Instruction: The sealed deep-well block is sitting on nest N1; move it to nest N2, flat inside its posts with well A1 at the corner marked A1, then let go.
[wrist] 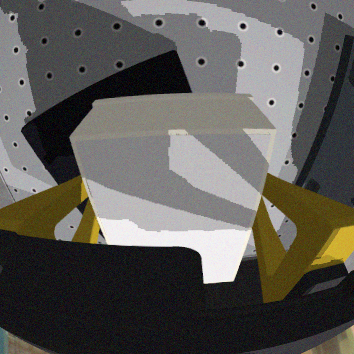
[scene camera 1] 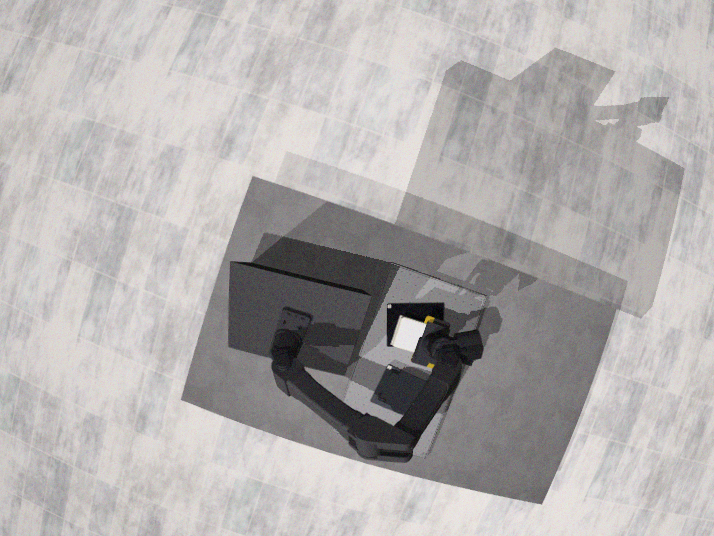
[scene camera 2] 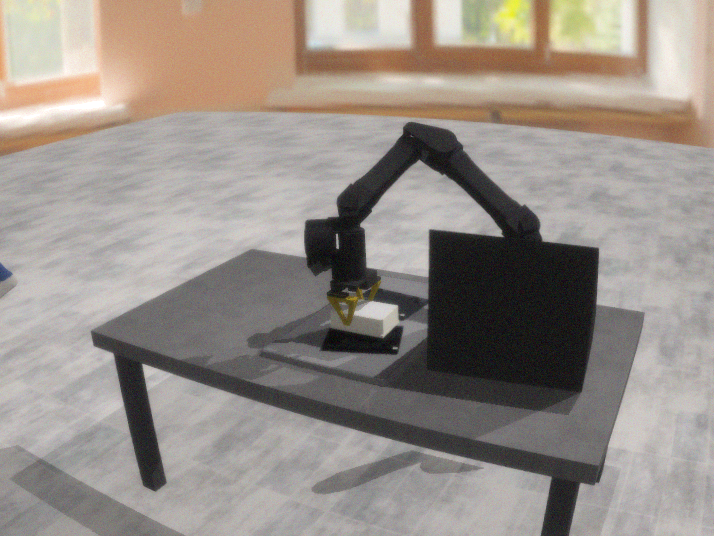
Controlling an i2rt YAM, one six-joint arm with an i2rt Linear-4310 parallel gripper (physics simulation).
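Where they show: gripper, between the fingertips: (wrist: 174,174) (scene camera 1: 424,338) (scene camera 2: 356,317); arm's base, origin of its link: (scene camera 1: 288,334) (scene camera 2: 524,282).
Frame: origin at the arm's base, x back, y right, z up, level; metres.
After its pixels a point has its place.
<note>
The white sealed deep-well block (scene camera 1: 408,333) {x -0.303, y -0.091, z -0.083 m} (scene camera 2: 377,317) {x -0.288, y -0.121, z -0.083 m} (wrist: 170,165) {x -0.382, y -0.090, z -0.082 m} is between the yellow fingers of my gripper (scene camera 1: 430,342) {x -0.357, y -0.088, z -0.110 m} (scene camera 2: 356,311) {x -0.357, y -0.088, z -0.110 m} (wrist: 174,174) {x -0.357, y -0.088, z -0.110 m}, which is shut on its two sides. The block is roughly level, a little above a black nest (scene camera 1: 415,308) {x -0.309, y -0.160, z -0.136 m} (scene camera 2: 360,344) {x -0.311, y -0.157, z -0.135 m} (wrist: 135,75) {x -0.408, y -0.108, z -0.135 m}, and turned relative to that nest's edges. A second, dark blue-grey nest (scene camera 1: 397,389) {x -0.337, y 0.077, z -0.136 m} (scene camera 2: 406,302) {x -0.315, y 0.094, z -0.135 m} (wrist: 335,150) {x -0.356, y 0.044, z -0.135 m} lies beside it, partly under the arm in scene camera 1. I cannot read nest labels or the A1 mark. The nest posts under the block are hidden.
Both nests are on a light grey perforated board (scene camera 1: 415,282) {x -0.287, y -0.229, z -0.148 m} (scene camera 2: 357,366) {x -0.280, y -0.230, z -0.147 m} (wrist: 200,45) {x -0.424, y -0.070, z -0.147 m} on the dark table (scene camera 1: 519,432) {x -0.769, y 0.114, z -0.160 m} (scene camera 2: 201,305) {x -0.809, y -0.095, z -0.160 m}. A large black box or panel (scene camera 1: 247,311) {x 0.113, y -0.027, z 0.034 m} (scene camera 2: 513,311) {x 0.017, y -0.149, z -0.004 m} stands beside the board near the arm's base. Shadows cross the board.
</note>
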